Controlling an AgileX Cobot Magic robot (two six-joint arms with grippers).
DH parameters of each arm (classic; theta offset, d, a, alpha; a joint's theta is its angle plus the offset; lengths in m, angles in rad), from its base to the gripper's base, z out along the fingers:
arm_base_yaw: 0 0.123 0 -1.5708
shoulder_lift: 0.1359 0 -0.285 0
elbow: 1.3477 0 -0.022 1.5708
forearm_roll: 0 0.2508 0 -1.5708
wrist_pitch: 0 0 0.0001 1.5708
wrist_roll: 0 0.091 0 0
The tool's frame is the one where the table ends.
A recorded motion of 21 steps. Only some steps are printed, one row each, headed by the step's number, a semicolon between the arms.
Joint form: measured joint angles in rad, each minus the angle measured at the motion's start. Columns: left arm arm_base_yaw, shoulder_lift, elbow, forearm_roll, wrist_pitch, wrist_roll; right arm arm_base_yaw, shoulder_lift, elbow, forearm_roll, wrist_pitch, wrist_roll.
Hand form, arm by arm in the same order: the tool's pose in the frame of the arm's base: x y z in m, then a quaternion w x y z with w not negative. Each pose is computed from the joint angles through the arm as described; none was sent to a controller.
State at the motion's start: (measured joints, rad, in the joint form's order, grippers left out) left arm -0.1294 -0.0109 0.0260 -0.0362 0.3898 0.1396; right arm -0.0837 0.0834 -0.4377 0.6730 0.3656 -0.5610
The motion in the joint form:
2: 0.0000 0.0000 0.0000 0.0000 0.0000 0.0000; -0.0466 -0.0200 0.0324 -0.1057 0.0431 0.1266
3: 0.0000 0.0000 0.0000 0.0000 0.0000 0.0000; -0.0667 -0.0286 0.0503 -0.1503 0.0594 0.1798
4: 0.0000 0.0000 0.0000 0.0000 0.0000 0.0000; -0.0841 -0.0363 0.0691 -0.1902 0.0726 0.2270
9: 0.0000 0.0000 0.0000 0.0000 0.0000 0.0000; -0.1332 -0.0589 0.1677 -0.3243 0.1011 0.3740
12: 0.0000 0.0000 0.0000 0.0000 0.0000 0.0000; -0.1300 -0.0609 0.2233 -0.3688 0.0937 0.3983
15: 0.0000 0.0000 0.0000 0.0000 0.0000 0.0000; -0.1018 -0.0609 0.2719 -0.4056 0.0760 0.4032
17: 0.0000 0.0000 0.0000 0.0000 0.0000 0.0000; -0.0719 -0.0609 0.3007 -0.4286 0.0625 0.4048
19: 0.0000 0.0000 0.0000 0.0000 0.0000 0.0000; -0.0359 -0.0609 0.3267 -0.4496 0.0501 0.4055
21: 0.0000 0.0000 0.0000 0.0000 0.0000 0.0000; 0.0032 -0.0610 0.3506 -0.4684 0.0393 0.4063
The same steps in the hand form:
2: 0.0516 -0.0080 0.1700 0.58633 0.09916 0.80389 -0.01240; 0.0305 0.0157 0.3107 0.73138 -0.00264 0.67933 0.05987
3: 0.0516 -0.0080 0.1700 0.58633 0.09916 0.80389 -0.01240; 0.0317 0.0142 0.3033 0.72084 0.01228 0.69088 0.05409
4: 0.0516 -0.0080 0.1700 0.58633 0.09916 0.80389 -0.01240; 0.0329 0.0126 0.2960 0.71073 0.02653 0.70128 0.04864
9: 0.0516 -0.0080 0.1700 0.58633 0.09916 0.80389 -0.01240; 0.0400 0.0055 0.2613 0.66726 0.07634 0.74039 0.02744
12: 0.0516 -0.0080 0.1700 0.58633 0.09916 0.80389 -0.01240; 0.0442 0.0028 0.2436 0.64796 0.08059 0.75719 0.01766
15: 0.0516 -0.0080 0.1700 0.58633 0.09916 0.80389 -0.01240; 0.0475 0.0016 0.2289 0.63442 0.06857 0.76985 0.01188
17: 0.0516 -0.0080 0.1700 0.58633 0.09916 0.80389 -0.01240; 0.0491 0.0016 0.2203 0.62744 0.05503 0.77664 0.01136
19: 0.0516 -0.0080 0.1700 0.58633 0.09916 0.80389 -0.01240; 0.0505 0.0022 0.2126 0.62122 0.03839 0.78258 0.01331
21: 0.0516 -0.0080 0.1700 0.58633 0.09916 0.80389 -0.01240; 0.0515 0.0032 0.2055 0.61531 0.02038 0.78783 0.01720

